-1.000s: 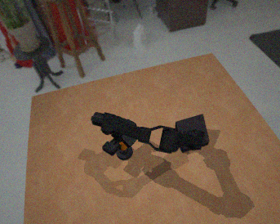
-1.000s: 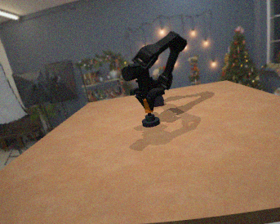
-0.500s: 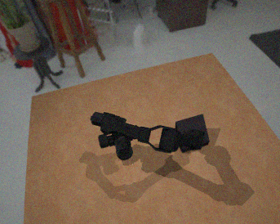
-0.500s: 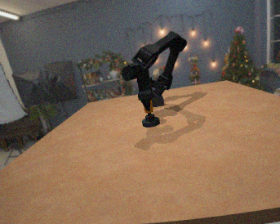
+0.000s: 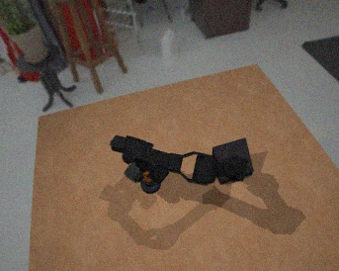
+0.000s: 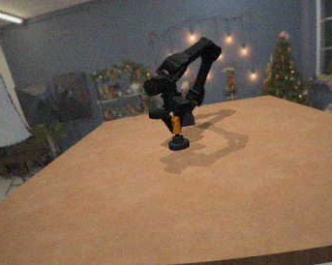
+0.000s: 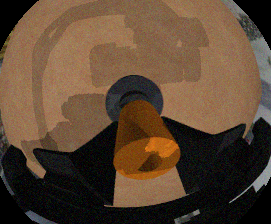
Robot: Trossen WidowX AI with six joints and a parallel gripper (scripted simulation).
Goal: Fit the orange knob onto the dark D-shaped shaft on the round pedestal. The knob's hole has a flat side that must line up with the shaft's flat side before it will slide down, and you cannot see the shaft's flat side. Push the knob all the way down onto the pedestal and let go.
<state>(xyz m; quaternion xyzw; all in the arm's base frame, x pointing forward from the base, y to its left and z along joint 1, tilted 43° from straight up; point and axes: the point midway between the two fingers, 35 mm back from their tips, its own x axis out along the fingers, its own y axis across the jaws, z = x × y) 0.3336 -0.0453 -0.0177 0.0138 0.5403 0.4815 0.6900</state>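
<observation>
Now: the orange knob 2 cm above my gripper tip. The rest, counted from my gripper tip: round pedestal: 4 cm below.
</observation>
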